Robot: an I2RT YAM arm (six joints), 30 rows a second.
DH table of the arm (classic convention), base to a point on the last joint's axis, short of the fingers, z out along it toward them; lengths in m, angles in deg. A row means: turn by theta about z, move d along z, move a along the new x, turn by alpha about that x. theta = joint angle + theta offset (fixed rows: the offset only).
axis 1: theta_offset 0  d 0.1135  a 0.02  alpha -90
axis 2: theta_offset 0  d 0  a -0.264  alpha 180
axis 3: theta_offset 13.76  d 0  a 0.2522  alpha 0
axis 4: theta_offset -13.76  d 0  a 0.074  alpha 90
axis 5: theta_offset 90  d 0  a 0  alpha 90
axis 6: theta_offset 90  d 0.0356  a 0  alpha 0
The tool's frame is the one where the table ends.
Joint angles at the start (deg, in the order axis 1, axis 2, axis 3, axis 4, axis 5, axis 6):
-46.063 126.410 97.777 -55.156 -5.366 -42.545
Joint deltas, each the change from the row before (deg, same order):
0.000 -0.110 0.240 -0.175 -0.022 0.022
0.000 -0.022 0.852 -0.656 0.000 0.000
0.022 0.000 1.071 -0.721 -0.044 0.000
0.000 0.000 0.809 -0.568 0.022 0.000
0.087 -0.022 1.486 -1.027 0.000 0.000
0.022 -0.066 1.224 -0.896 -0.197 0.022
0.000 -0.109 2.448 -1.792 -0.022 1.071
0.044 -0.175 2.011 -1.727 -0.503 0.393
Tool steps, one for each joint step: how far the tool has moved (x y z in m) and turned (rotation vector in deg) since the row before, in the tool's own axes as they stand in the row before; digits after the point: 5 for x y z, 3 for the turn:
-0.00050 -0.00021 -0.00177 0.102 -0.143 0.006
-0.00148 -0.00089 -0.00366 0.147 -0.160 -0.020
-0.00208 -0.00108 -0.00440 0.200 -0.287 -0.055
-0.00141 -0.00088 -0.00335 0.178 -0.162 -0.023
-0.00300 -0.00104 -0.00629 0.310 -0.355 -0.131
-0.00219 -0.00089 -0.00559 0.116 -0.423 -0.038
-0.00381 -0.00199 -0.01114 0.493 -0.581 0.996
-0.00306 -0.00054 -0.00982 -0.085 -0.676 0.303

